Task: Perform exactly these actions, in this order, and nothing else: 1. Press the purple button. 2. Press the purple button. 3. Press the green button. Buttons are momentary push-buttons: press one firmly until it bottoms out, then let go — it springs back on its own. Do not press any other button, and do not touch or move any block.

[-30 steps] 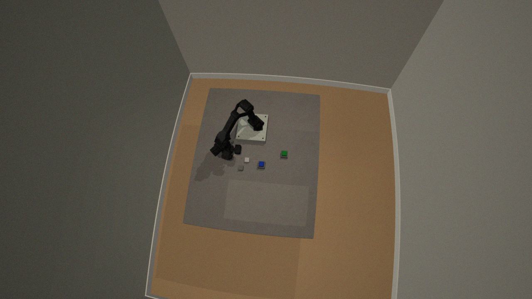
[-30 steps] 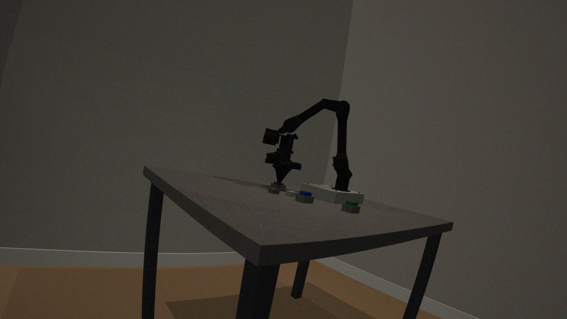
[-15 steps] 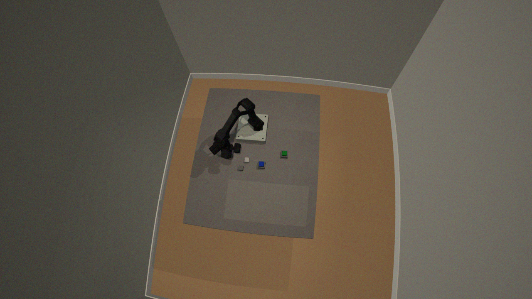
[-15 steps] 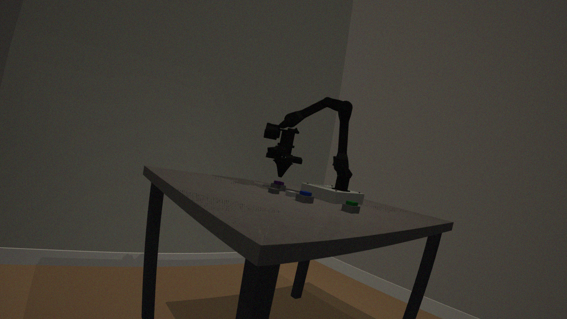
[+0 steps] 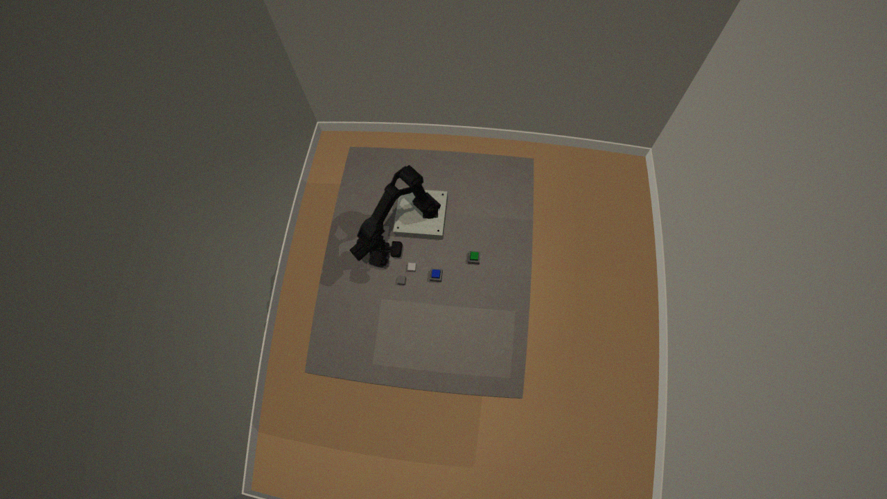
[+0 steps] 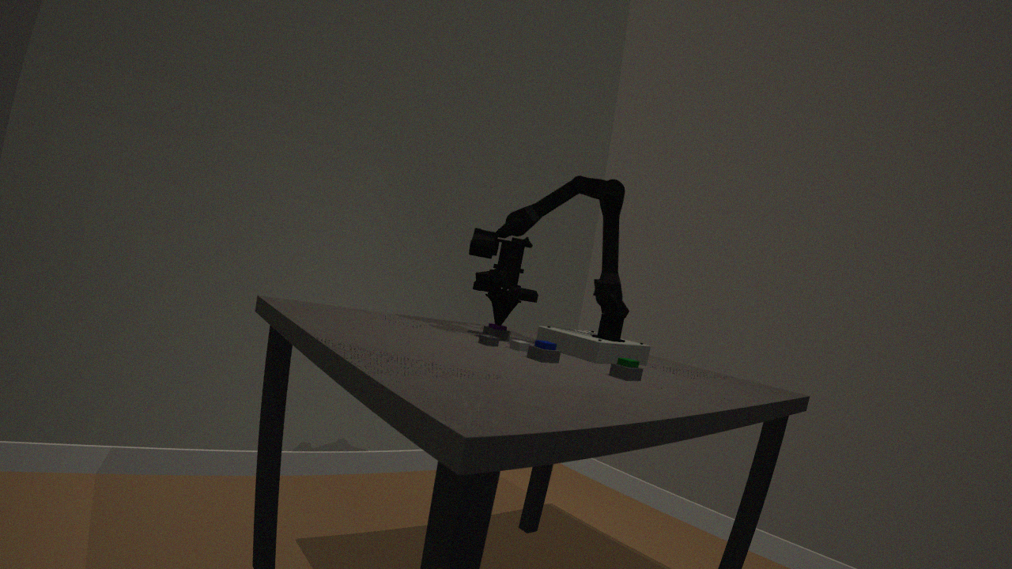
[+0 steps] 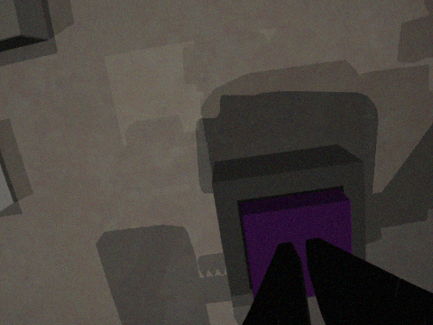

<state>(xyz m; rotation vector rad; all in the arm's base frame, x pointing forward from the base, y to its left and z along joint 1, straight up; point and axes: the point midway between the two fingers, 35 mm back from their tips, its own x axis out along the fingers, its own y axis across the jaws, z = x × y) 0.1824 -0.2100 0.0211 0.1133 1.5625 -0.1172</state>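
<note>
The purple button is 10 mm below my gripper tip. Also, from my gripper tip: white block (120 mm to the left, 50 mm ahead, 30 mm below); then blue button (220 mm to the left, 90 mm ahead); then grey block (110 mm ahead, 80 mm to the left, 30 mm below).
</note>
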